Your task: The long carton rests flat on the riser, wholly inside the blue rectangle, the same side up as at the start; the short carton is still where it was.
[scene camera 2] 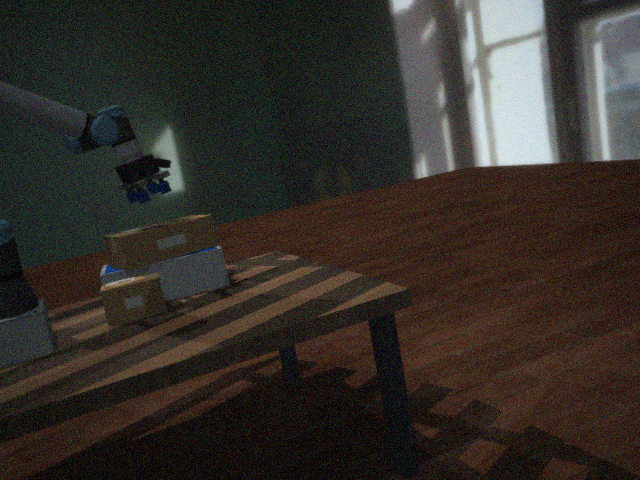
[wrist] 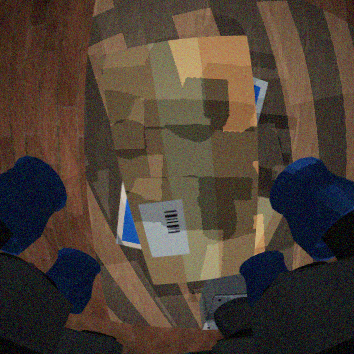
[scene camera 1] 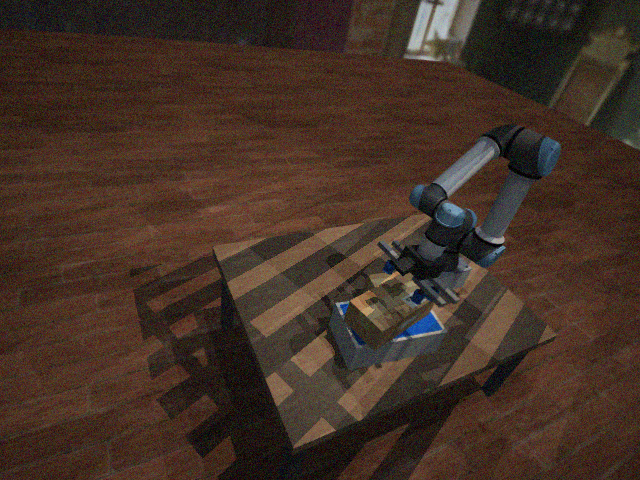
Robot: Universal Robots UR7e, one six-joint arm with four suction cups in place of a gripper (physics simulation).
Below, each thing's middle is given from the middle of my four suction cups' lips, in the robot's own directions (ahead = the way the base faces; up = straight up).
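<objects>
I find my suction cup 2 cm to the left of the long carton (scene camera 2: 135,248) and 15 cm above it. The riser (scene camera 1: 425,336) is 2 cm to the right of my suction cup, 1 cm behind it and 26 cm below it. As for the short carton (wrist: 267,219), it is 19 cm to the right of my suction cup and 14 cm behind it, and also 27 cm below it.
</objects>
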